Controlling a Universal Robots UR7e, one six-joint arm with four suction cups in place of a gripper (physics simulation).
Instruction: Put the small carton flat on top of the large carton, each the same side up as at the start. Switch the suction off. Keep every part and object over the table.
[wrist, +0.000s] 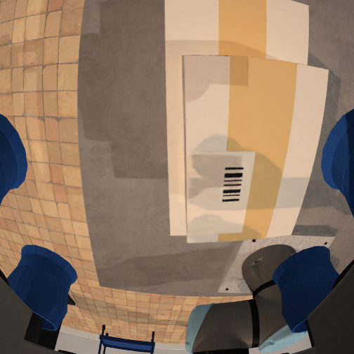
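Note:
The small carton (265, 120), white with an orange stripe and a barcode label, lies flat with its label side up on top of the large carton (192, 22). The large carton is also white with an orange stripe; a strip of it shows along the left of the small carton and a wider part beyond its top edge. The rest of the large carton is hidden under the small one. My suction gripper (176, 221) is off. Its four blue cups hang above the cartons with nothing on them, and their shadows fall on the small carton's top.
The cartons are on the grey table (135, 220). The arm's own base (267, 262) stands on a speckled plate (231, 280) close to the cartons' lower right end. A tiled floor (40, 115) lies beyond the table's left and lower edges. A blue frame (127, 343) stands at the bottom.

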